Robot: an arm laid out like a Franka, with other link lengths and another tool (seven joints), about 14 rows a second.
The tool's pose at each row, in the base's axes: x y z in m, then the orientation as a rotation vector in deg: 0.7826, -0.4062, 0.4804, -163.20, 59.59, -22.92; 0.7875, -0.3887, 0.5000, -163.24, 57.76, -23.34; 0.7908, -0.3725, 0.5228, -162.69, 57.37, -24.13; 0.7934, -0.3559, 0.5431, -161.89, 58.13, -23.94; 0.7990, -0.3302, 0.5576, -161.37, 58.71, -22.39; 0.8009, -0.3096, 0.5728, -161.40, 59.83, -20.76; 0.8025, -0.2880, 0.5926, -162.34, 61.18, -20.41; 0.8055, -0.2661, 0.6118, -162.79, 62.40, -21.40
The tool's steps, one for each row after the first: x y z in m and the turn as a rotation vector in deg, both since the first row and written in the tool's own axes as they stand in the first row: -0.0034, -0.0197, -0.0177, 0.72, 0.03, -1.07; -0.0065, -0.0379, -0.0390, 1.43, 0.37, -1.14; -0.0109, -0.0556, -0.0580, 1.82, 0.18, -0.43; -0.0202, -0.0812, -0.0707, 1.88, -0.88, 0.15; -0.0288, -0.1007, -0.0851, 1.23, -1.78, 0.85; -0.0373, -0.1215, -0.1040, -0.16, -1.60, 1.30; -0.0450, -0.1433, -0.1219, -0.93, -0.68, 1.79
